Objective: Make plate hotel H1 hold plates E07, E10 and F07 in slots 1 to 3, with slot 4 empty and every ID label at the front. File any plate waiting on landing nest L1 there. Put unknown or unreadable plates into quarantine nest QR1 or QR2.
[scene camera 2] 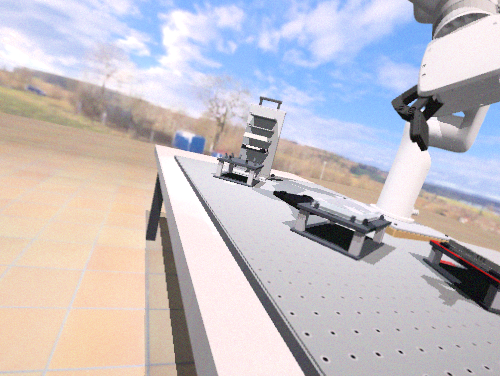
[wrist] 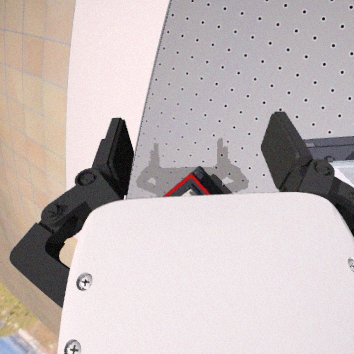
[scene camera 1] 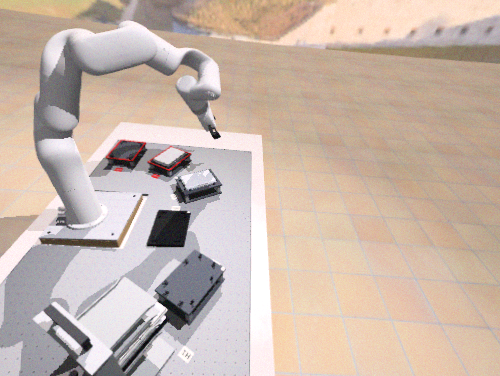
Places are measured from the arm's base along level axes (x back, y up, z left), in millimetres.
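Where they show: gripper, between the fingertips: (scene camera 2: 470, 133) (wrist: 197, 131) (scene camera 1: 215, 129); arm's base, origin of its link: (scene camera 2: 390, 214) (scene camera 1: 88, 216).
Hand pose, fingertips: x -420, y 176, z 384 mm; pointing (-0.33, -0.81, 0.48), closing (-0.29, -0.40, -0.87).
Things, the pixels of their centre, and the offset from my fingertips. "spot": a spot on its surface instead.
- dark nest, middle of its body: (wrist: 345, 198) (scene camera 2: 344, 223) (scene camera 1: 198, 184) dx +57, dy -165, dz -189 mm
- pale plate, middle of its body: (wrist: 351, 208) (scene camera 2: 348, 208) (scene camera 1: 198, 179) dx +57, dy -138, dz -189 mm
- white plate, middle of its body: (scene camera 1: 169, 156) dx +206, dy -148, dz -14 mm
- Hotel H1, middle of its body: (scene camera 1: 111, 340) (scene camera 2: 260, 136) dx +152, dy -42, dz -838 mm
- flat black pad, a spot on its surface: (scene camera 1: 169, 229) spot: dx +134, dy -183, dz -427 mm
My gripper (scene camera 1: 215, 134) (scene camera 2: 419, 131) (wrist: 197, 131) is open and empty, high above the far end of the bench. A dark nest (scene camera 1: 203, 190) (scene camera 2: 327, 219) (wrist: 331, 145) bears a pale plate (scene camera 1: 199, 178) (scene camera 2: 345, 209) (wrist: 346, 170). A red-rimmed nest (scene camera 1: 167, 169) bears a white plate (scene camera 1: 173, 156); its corner shows between and below the fingers in the wrist view. Another red-rimmed nest (scene camera 1: 126, 151) has a dark top with no white plate showing. Hotel H1 (scene camera 1: 117, 312) (scene camera 2: 277, 150) stands at the near left, with stacked plates inside; slots are hard to count. Plate IDs are unreadable.
A grey raised stand (scene camera 1: 190, 282) (scene camera 2: 240, 162) with pegs is beside the hotel. A flat black pad (scene camera 1: 169, 229) lies between that stand and the dark nest. The arm's base plate (scene camera 1: 90, 234) is at the left. The white bench edge (scene camera 1: 256, 200) (wrist: 112, 55) runs past the nests.
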